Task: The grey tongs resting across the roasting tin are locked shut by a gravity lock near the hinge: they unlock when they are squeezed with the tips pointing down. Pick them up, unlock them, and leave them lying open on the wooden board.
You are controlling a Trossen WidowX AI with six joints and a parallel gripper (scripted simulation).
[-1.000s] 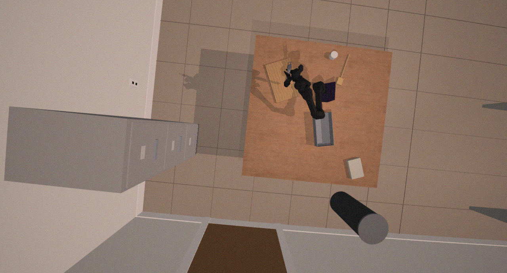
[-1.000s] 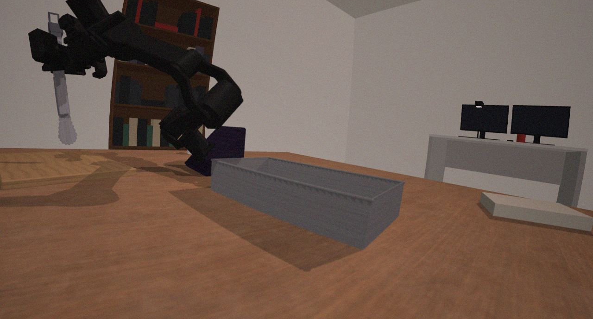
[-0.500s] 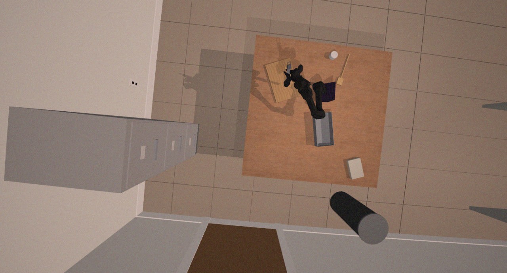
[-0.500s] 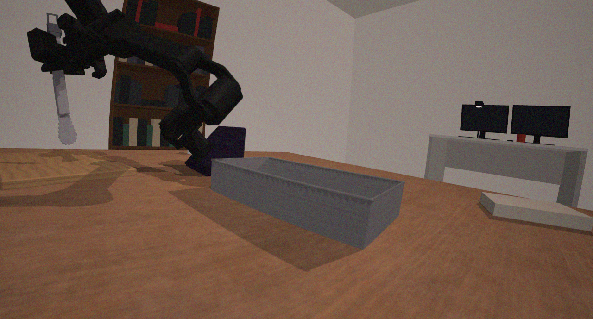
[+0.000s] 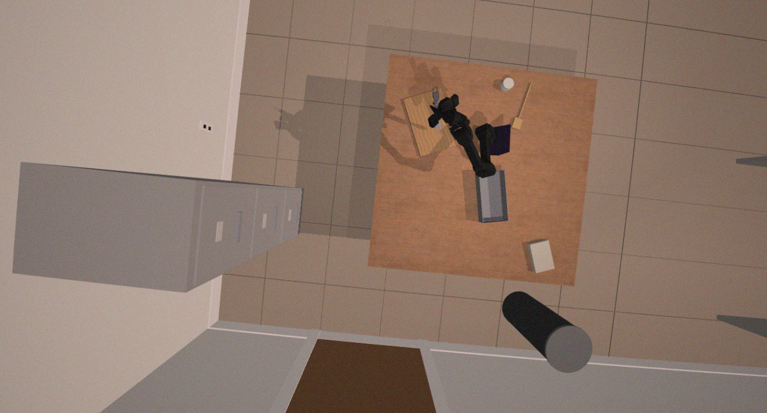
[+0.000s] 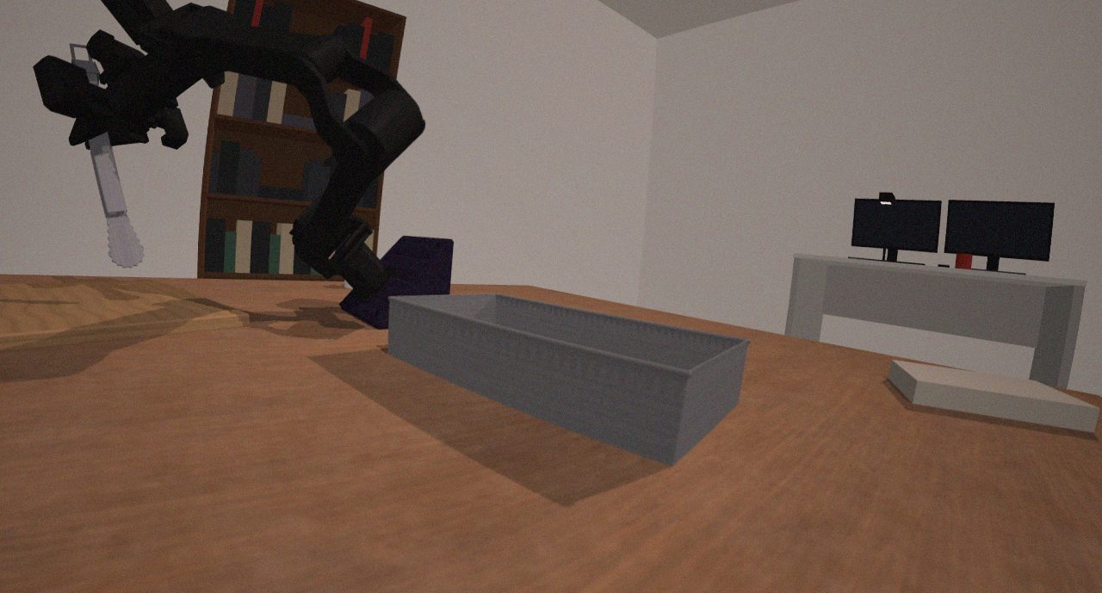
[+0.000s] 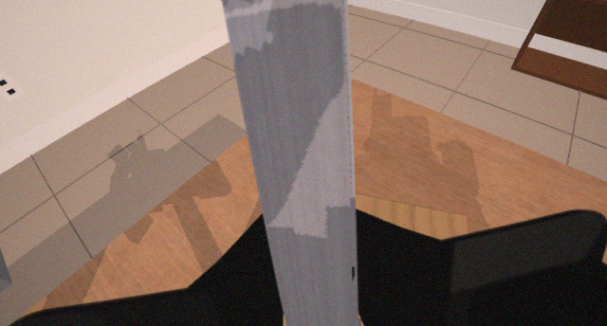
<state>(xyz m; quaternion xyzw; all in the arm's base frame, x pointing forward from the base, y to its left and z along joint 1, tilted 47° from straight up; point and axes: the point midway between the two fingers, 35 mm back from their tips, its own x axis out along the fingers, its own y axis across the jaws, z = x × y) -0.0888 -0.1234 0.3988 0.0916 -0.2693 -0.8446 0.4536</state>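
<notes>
Right now the wooden board is 20 cm below my gripper tip, 4 cm to the left of it and 3 cm ahead of it. From my gripper tip the other things lie so: white cup: 49 cm to the left, 22 cm behind, 19 cm below; then grey roasting tin: 46 cm ahead, 42 cm to the left, 18 cm below.
</notes>
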